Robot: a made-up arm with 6 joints.
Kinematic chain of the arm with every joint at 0, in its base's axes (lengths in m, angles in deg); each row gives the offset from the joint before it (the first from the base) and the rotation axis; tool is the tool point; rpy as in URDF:
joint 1: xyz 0 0.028 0.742 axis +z
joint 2: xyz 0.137 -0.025 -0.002 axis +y
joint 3: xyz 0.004 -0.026 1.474 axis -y
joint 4: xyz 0 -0.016 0.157 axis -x
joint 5: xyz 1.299 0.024 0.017 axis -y
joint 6: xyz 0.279 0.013 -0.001 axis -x
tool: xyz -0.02 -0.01 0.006 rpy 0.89 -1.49 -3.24
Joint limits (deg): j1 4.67..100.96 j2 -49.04..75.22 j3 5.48..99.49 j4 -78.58..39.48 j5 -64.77..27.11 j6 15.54..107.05
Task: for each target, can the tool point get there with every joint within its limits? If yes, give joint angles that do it. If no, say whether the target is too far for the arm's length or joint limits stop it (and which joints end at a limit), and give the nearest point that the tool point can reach.
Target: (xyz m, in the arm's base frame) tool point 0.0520 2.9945 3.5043
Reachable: no: too far | nearest point 0.0406 2.3444 2.8691 | short by 0.909 m
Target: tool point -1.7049 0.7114 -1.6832
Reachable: no: joint limits stop it (at a limit: joint 1, joint 2, joint 3, joint 5, joint 6) | nearest point -0.4746 2.0275 -0.2159 | short by 2.324 m
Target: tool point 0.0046 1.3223 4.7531
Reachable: no: too far | nearest point 0.0035 1.0094 3.6676 | short by 1.130 m
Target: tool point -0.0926 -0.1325 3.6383
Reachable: yes | joints 35.82 -13.87 75.54 16.05 -51.72 87.77
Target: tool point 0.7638 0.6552 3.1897
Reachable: yes | joints 42.93 -9.41 33.88 8.42 -49.91 33.21
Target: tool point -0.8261 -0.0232 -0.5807
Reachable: no: joint limits stop it (at a limit: joint 1, joint 2, joint 3, joint 5, joint 6) | nearest point -0.4001 1.9991 -0.2314 | short by 2.096 m
